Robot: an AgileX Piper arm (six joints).
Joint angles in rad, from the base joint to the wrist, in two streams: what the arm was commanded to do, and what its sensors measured. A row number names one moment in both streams.
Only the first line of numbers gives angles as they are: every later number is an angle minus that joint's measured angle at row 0.
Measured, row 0: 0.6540, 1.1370, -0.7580, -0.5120, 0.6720, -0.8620
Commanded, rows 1 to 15: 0.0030, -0.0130, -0.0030, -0.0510, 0.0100, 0.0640; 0.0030, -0.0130, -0.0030, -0.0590, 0.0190, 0.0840; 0.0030, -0.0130, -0.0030, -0.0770, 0.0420, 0.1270; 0.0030, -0.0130, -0.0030, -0.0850, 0.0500, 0.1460; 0.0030, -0.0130, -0.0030, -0.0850, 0.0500, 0.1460; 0.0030, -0.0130, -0.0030, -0.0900, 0.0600, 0.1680; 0.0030, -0.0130, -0.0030, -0.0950, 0.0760, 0.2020; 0.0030, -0.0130, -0.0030, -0.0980, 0.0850, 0.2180; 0.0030, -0.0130, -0.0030, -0.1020, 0.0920, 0.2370; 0.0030, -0.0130, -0.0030, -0.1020, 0.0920, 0.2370; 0.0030, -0.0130, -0.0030, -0.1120, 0.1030, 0.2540; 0.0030, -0.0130, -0.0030, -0.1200, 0.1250, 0.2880; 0.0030, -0.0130, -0.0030, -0.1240, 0.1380, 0.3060; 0.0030, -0.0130, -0.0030, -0.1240, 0.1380, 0.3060; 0.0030, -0.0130, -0.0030, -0.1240, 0.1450, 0.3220
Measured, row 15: 0.0000, 0.0000, 0.0000, -0.0870, 0.1270, 0.2610
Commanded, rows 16 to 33: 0.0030, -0.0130, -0.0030, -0.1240, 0.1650, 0.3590; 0.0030, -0.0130, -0.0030, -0.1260, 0.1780, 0.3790; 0.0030, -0.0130, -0.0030, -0.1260, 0.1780, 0.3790; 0.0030, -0.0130, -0.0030, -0.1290, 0.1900, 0.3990; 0.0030, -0.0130, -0.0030, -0.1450, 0.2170, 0.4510; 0.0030, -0.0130, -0.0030, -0.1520, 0.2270, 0.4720; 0.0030, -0.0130, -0.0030, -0.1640, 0.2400, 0.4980; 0.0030, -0.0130, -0.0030, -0.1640, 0.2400, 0.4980; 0.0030, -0.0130, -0.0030, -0.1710, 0.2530, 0.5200; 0.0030, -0.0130, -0.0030, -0.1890, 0.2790, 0.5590; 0.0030, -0.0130, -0.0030, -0.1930, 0.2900, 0.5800; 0.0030, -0.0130, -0.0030, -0.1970, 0.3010, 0.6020; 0.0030, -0.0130, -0.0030, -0.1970, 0.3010, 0.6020; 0.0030, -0.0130, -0.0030, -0.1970, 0.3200, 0.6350; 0.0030, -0.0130, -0.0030, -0.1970, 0.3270, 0.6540; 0.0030, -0.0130, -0.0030, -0.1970, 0.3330, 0.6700; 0.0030, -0.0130, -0.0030, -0.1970, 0.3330, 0.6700; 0.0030, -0.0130, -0.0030, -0.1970, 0.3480, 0.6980
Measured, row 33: 0.0000, 0.0000, 0.0000, -0.1560, 0.3290, 0.6480
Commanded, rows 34 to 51: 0.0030, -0.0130, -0.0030, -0.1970, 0.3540, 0.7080; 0.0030, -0.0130, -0.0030, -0.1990, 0.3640, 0.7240; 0.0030, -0.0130, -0.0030, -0.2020, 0.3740, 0.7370; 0.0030, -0.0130, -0.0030, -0.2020, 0.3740, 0.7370; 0.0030, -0.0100, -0.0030, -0.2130, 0.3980, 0.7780; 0.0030, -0.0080, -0.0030, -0.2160, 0.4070, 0.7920; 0.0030, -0.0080, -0.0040, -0.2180, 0.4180, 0.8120; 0.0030, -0.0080, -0.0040, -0.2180, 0.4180, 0.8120; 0.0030, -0.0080, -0.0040, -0.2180, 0.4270, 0.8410; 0.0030, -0.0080, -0.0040, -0.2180, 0.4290, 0.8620; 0.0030, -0.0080, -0.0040, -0.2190, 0.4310, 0.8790; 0.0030, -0.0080, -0.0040, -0.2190, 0.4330, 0.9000; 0.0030, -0.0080, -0.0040, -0.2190, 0.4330, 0.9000; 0.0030, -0.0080, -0.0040, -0.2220, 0.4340, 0.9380; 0.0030, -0.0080, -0.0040, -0.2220, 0.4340, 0.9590; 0.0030, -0.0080, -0.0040, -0.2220, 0.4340, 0.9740; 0.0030, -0.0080, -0.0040, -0.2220, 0.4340, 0.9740; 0.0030, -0.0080, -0.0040, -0.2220, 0.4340, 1.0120
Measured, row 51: 0.0000, 0.0000, 0.0000, -0.1820, 0.4290, 0.9510
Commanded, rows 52 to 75: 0.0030, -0.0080, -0.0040, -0.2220, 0.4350, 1.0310; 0.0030, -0.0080, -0.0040, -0.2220, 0.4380, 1.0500; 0.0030, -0.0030, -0.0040, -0.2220, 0.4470, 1.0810; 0.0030, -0.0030, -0.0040, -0.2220, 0.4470, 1.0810; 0.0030, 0.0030, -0.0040, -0.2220, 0.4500, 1.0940; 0.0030, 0.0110, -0.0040, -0.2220, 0.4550, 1.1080; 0.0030, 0.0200, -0.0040, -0.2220, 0.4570, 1.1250; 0.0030, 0.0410, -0.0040, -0.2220, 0.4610, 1.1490; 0.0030, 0.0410, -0.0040, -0.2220, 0.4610, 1.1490; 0.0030, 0.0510, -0.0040, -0.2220, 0.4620, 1.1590; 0.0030, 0.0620, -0.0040, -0.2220, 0.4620, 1.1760; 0.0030, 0.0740, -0.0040, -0.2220, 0.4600, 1.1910; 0.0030, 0.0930, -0.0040, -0.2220, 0.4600, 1.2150; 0.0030, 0.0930, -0.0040, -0.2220, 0.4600, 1.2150; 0.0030, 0.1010, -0.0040, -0.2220, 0.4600, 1.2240; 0.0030, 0.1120, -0.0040, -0.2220, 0.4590, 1.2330; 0.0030, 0.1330, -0.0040, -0.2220, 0.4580, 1.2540; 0.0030, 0.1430, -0.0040, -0.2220, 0.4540, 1.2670; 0.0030, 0.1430, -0.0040, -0.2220, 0.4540, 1.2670; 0.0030, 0.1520, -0.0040, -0.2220, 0.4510, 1.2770; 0.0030, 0.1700, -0.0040, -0.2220, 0.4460, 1.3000; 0.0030, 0.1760, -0.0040, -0.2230, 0.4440, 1.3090; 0.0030, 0.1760, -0.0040, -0.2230, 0.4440, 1.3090; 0.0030, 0.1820, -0.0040, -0.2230, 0.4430, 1.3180
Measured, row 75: 0.0000, 0.1660, 0.0000, -0.1830, 0.4390, 1.2840
